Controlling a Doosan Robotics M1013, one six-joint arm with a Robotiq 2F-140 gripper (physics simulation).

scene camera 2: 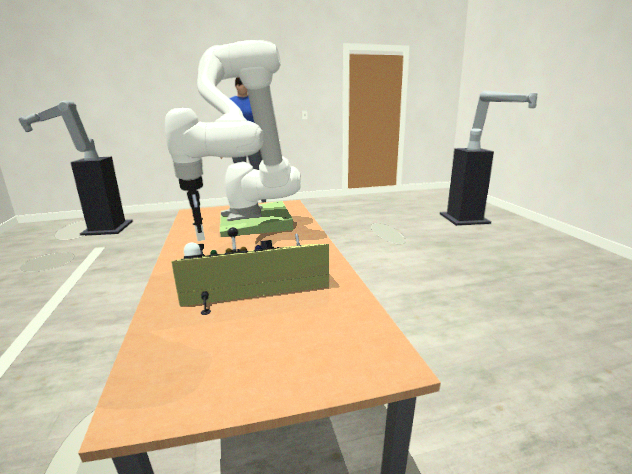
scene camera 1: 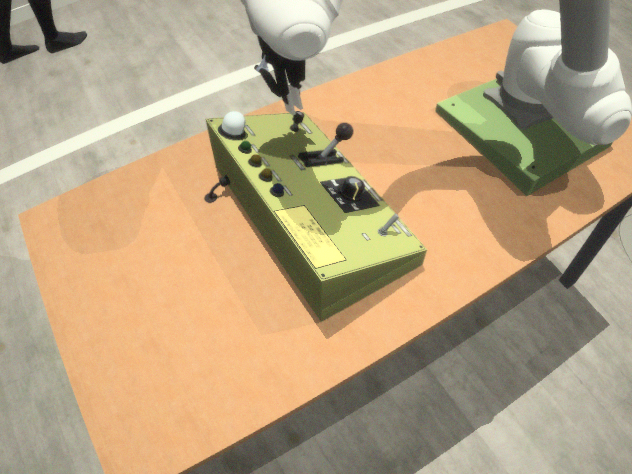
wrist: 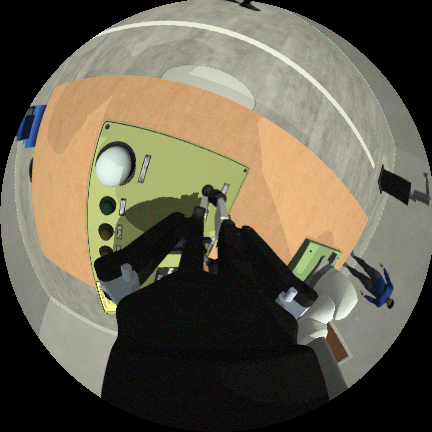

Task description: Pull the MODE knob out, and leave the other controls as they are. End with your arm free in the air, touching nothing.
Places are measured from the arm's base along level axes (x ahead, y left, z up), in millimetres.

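Pixels of known places: gripper, fingertip midpoint: (scene camera 2: pixel 200 238) (scene camera 1: pixel 294 109) (wrist: pixel 210 206); arm's base, link origin: (scene camera 2: pixel 245 214) (scene camera 1: pixel 525 103) (wrist: pixel 317 274).
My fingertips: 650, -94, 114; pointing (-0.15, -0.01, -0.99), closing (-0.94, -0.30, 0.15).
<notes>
Ahead of a thing's pixels: the offset from my fingertips to its top centre, as dx, dy, dz. "spot": to the spot under its first point.
The black knob @(-12, -8, -21) (scene camera 1: pixel 297 118) (scene camera 2: pixel 201 246) (wrist: pixel 215 194), which looks like the MODE knob, stands on a short stem near the far corner of the green control box (scene camera 1: pixel 352 255) (scene camera 2: pixel 255 275) (wrist: pixel 165 150). The label beside it is too blurred to read. My gripper (scene camera 1: pixel 294 108) (scene camera 2: pixel 200 236) (wrist: pixel 210 206) points down with its fingers nearly together, shut on nothing. Its tips are right at the knob's head, just above it in scene view 1. Whether they touch the knob cannot be told. The fingers hide part of the panel in the wrist view.
The panel also bears a ball-topped lever @(-78, +104, +10) (scene camera 1: pixel 344 131) (scene camera 2: pixel 232 232), a rotary selector @(-38, +231, -29) (scene camera 1: pixel 352 188), a toggle @(-64, +348, -27) (scene camera 1: pixel 389 225), a white dome @(spot: +151, +23, +33) (scene camera 1: pixel 233 123) (scene camera 2: pixel 191 250) (wrist: pixel 114 166) and several coloured buttons. A small black lever @(spot: +221, +44, -124) (scene camera 1: pixel 216 188) (scene camera 2: pixel 205 303) is on the box's side. The arm's green base (scene camera 1: pixel 469 117) stands beyond.
</notes>
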